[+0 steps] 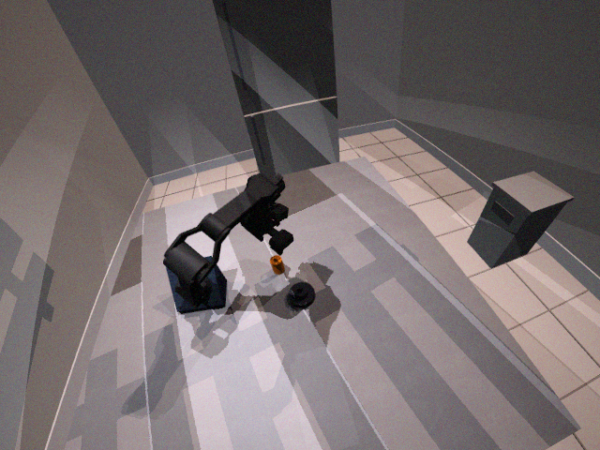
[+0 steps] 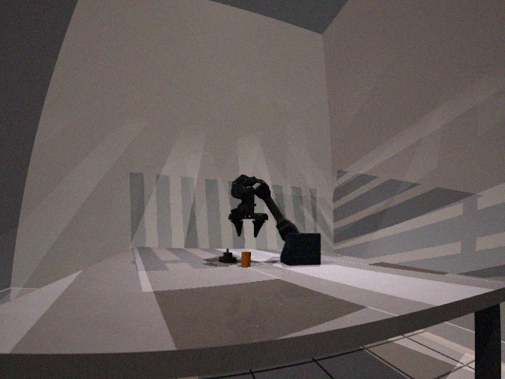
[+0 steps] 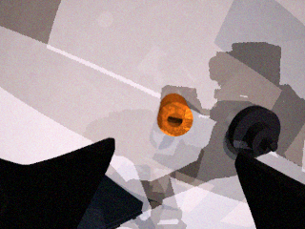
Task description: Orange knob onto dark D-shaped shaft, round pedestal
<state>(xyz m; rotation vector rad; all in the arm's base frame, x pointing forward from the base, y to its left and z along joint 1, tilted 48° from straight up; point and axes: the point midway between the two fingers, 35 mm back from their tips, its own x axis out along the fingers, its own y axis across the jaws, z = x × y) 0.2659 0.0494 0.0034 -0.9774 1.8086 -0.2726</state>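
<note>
Now: the orange knob 100 mm below my gripper tip. The rest, counted from my gripper tip: round pedestal: 130 mm to the right, 90 mm below, 50 mm ahead.
</note>
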